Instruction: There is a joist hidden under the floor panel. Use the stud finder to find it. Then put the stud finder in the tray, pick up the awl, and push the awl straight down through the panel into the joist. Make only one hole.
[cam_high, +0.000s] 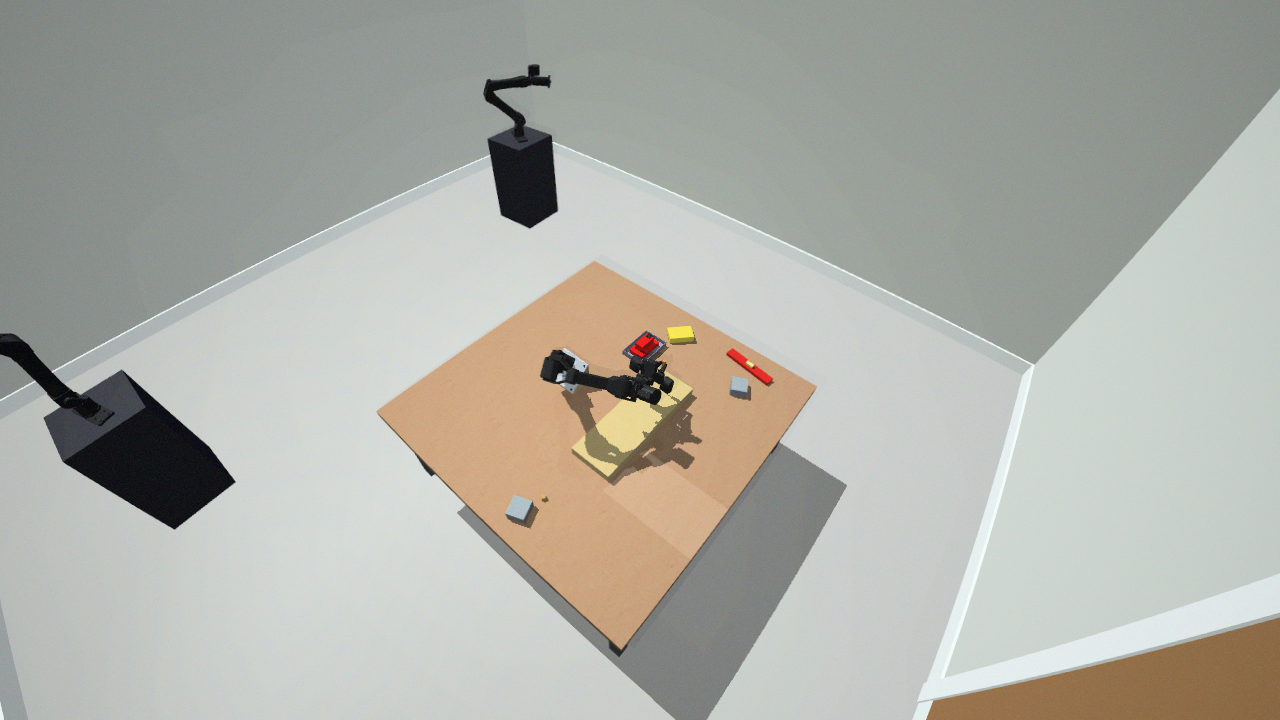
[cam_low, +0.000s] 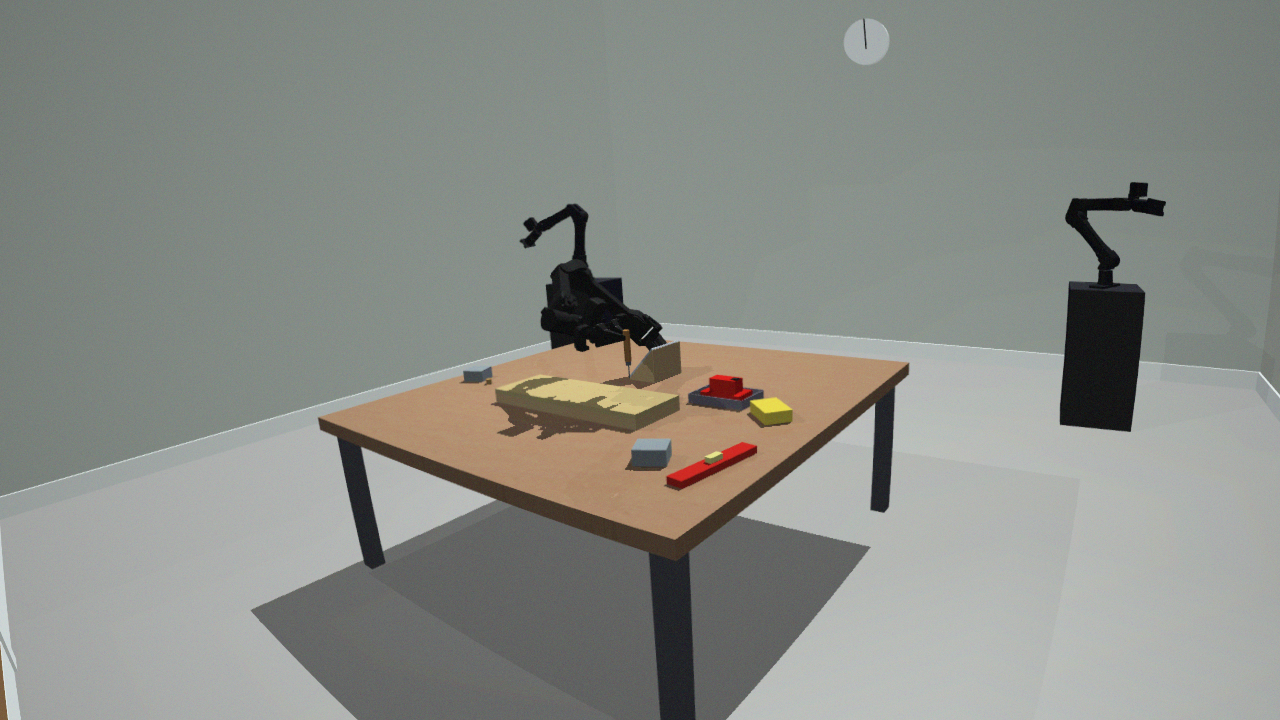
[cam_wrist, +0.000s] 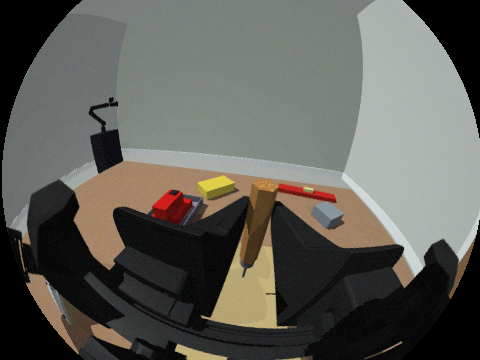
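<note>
The awl is 60 mm below my gripper tip and 10 mm to the right of it. From my gripper tip the other things lie so: red stud finder: 200 mm behind, 180 mm to the left, 150 mm below; yellow block: 330 mm to the left, 190 mm below, 110 mm behind; grey-purple tray: 200 mm behind, 190 mm below, 170 mm to the left.
</note>
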